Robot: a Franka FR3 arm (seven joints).
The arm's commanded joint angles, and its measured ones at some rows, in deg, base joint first. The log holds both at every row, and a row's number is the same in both.
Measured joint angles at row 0:
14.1 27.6 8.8 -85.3 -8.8 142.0 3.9
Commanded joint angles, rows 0 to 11:
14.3 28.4 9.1 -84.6 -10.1 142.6 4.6
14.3 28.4 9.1 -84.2 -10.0 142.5 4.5
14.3 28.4 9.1 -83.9 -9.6 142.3 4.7
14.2 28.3 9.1 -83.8 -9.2 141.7 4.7
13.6 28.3 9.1 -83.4 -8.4 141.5 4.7
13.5 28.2 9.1 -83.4 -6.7 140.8 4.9
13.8 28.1 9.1 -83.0 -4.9 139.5 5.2
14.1 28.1 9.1 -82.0 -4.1 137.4 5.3
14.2 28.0 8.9 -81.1 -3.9 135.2 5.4
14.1 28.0 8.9 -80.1 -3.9 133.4 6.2
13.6 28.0 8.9 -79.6 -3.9 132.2 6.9
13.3 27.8 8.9 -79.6 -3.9 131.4 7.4
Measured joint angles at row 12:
14.1 27.6 8.7 -82.1 -5.0 135.3 5.4
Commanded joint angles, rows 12 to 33:
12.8 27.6 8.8 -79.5 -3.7 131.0 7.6
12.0 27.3 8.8 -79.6 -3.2 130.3 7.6
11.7 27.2 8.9 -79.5 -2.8 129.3 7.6
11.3 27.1 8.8 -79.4 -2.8 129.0 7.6
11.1 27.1 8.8 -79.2 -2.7 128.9 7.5
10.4 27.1 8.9 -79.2 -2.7 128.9 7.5
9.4 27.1 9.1 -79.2 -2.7 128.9 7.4
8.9 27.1 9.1 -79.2 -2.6 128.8 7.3
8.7 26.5 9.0 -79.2 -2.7 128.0 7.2
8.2 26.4 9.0 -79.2 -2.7 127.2 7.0
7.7 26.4 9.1 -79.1 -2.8 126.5 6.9
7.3 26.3 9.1 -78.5 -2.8 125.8 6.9
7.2 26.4 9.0 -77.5 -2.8 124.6 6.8
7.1 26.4 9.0 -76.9 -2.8 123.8 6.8
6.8 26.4 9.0 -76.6 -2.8 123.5 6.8
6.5 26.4 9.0 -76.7 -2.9 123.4 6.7
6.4 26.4 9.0 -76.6 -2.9 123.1 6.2
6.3 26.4 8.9 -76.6 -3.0 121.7 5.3
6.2 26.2 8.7 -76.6 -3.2 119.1 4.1
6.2 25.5 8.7 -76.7 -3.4 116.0 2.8
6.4 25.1 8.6 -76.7 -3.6 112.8 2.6
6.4 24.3 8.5 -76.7 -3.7 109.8 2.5
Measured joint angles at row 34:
6.9 26.5 8.2 -76.6 -3.6 117.3 4.8
